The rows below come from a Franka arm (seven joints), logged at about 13 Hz.
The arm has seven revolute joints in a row. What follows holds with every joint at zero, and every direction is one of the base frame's. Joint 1 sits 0.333 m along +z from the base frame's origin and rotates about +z. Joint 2 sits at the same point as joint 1 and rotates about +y. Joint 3 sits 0.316 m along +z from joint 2 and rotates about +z. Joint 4 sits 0.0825 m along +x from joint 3 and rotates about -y. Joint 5 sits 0.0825 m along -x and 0.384 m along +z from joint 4 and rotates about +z. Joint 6 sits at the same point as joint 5 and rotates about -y. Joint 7 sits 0.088 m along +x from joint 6 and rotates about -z. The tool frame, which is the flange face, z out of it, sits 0.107 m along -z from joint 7; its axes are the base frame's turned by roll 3.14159, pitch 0 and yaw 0 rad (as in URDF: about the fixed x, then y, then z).
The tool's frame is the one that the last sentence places.
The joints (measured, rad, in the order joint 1, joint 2, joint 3, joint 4, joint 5, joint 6, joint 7), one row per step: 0.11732, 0.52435, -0.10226, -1.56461, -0.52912, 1.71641, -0.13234; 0.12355, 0.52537, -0.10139, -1.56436, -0.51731, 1.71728, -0.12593; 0.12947, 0.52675, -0.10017, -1.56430, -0.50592, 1.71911, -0.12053; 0.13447, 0.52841, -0.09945, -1.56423, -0.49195, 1.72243, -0.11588; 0.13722, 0.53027, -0.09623, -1.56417, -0.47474, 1.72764, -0.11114; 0.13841, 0.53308, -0.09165, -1.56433, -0.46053, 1.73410, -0.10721
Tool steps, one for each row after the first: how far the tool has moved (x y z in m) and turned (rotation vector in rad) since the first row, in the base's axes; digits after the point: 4 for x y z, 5 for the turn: 0.0000, 0.0055, -0.0011, 0.00904, -0.00337, -0.00348; 0.0001, 0.0111, -0.0025, 0.01838, -0.00630, -0.00558; 0.0003, 0.0161, -0.0040, 0.03029, -0.00973, -0.00909; 0.0005, 0.0213, -0.0059, 0.04671, -0.01425, -0.01364; 0.0009, 0.0262, -0.0084, 0.06163, -0.01810, -0.01605
